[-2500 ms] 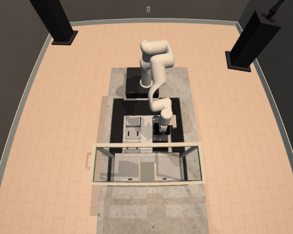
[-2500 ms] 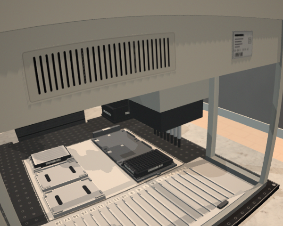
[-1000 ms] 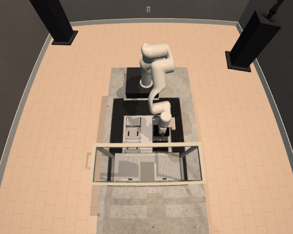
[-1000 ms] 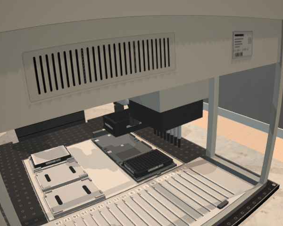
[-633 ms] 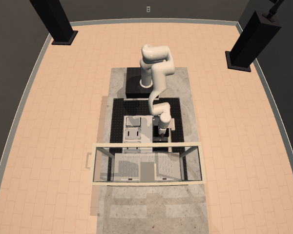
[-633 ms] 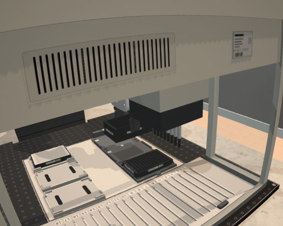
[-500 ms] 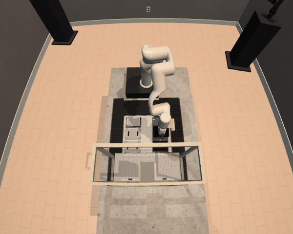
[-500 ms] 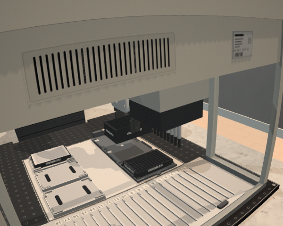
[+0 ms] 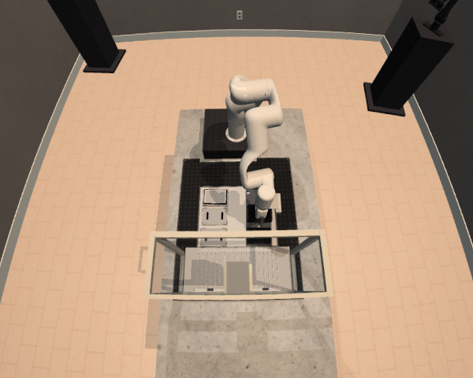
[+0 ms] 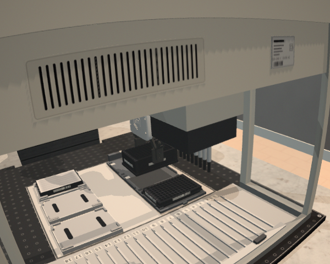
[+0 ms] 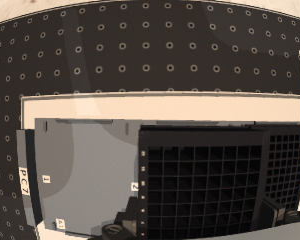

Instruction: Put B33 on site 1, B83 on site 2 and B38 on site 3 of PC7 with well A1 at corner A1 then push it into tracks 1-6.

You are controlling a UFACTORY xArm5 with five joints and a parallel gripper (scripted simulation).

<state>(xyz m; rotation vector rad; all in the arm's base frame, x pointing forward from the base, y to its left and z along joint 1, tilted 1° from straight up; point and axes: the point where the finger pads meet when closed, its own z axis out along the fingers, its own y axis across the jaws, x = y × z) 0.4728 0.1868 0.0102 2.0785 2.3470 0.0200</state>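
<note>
My gripper is now 7 cm above the plate carrier. The rest, counted from my hand: plate (10 cm ahead, 1 cm to the left, 7 cm below).
</note>
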